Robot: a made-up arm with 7 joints. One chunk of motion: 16 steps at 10 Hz.
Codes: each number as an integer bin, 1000 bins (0 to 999) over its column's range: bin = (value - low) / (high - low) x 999, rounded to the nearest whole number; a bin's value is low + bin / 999 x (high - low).
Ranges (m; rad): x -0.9..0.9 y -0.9..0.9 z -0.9..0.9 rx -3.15..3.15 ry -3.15..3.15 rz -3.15..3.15
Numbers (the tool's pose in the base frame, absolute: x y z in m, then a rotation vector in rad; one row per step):
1: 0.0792 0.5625 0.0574 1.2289 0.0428 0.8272
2: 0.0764 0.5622 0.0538 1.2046 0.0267 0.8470
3: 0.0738 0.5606 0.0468 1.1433 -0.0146 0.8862
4: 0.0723 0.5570 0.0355 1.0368 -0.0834 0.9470
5: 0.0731 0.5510 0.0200 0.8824 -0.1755 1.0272
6: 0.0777 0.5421 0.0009 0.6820 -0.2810 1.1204
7: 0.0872 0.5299 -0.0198 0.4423 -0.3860 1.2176
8: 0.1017 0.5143 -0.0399 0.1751 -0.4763 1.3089
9: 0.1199 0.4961 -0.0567 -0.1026 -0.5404 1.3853
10: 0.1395 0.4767 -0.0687 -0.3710 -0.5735 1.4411
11: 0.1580 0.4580 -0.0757 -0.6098 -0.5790 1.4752
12: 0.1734 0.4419 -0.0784 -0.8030 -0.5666 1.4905
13: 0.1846 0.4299 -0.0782 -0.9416 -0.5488 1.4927
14: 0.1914 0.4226 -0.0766 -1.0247 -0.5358 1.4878
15: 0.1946 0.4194 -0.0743 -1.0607 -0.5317 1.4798
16: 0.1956 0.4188 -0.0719 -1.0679 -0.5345 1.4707
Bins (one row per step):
1: 543 812 531 694 506 631
2: 542 812 529 691 504 634
3: 540 811 525 681 497 640
4: 540 809 519 664 486 650
5: 540 805 511 639 472 662
6: 543 800 500 608 455 677
7: 548 794 489 570 438 693
8: 556 785 477 527 424 707
9: 566 775 468 483 414 719
10: 577 764 461 441 409 728
11: 587 754 457 403 408 733
12: 596 745 456 372 410 736
13: 602 738 456 350 412 736
14: 606 734 457 337 415 735
15: 608 732 458 331 415 734
16: 608 732 460 330 415 733

